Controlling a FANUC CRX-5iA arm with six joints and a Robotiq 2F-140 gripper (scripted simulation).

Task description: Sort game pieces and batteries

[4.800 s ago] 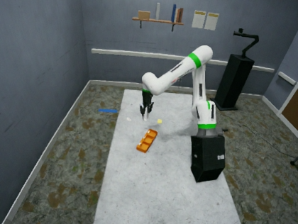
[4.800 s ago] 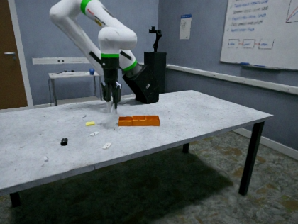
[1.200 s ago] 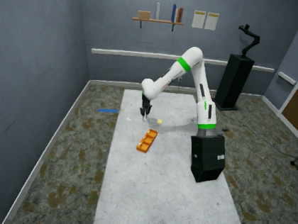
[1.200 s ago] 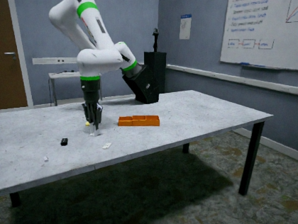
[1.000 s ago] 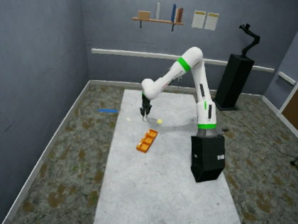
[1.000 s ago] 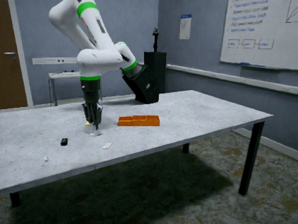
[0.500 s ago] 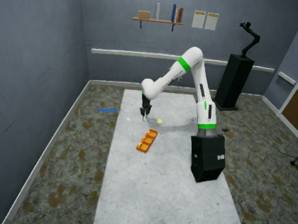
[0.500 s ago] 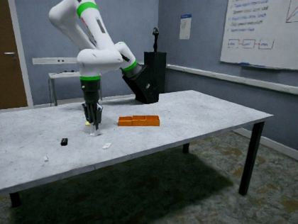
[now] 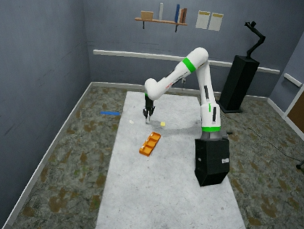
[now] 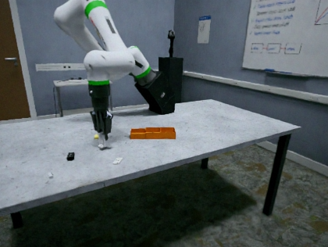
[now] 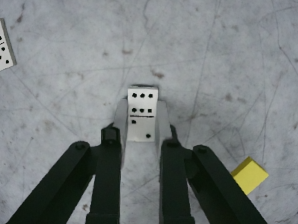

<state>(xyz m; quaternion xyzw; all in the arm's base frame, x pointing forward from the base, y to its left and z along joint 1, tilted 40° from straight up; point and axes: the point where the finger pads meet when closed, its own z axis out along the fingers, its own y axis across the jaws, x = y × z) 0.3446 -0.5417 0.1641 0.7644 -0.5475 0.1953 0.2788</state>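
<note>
Right now the white domino is 160 mm ahead of my hand, 10 mm to the right of it and 40 mm below it. The rest, counted from my hand: orange bin block: 20 mm ahead, 290 mm to the left, 30 mm below; then yellow flat piece: 150 mm behind, 40 mm to the left, 50 mm below; then black battery: 10 mm behind, 160 mm to the right, 40 mm below.
</note>
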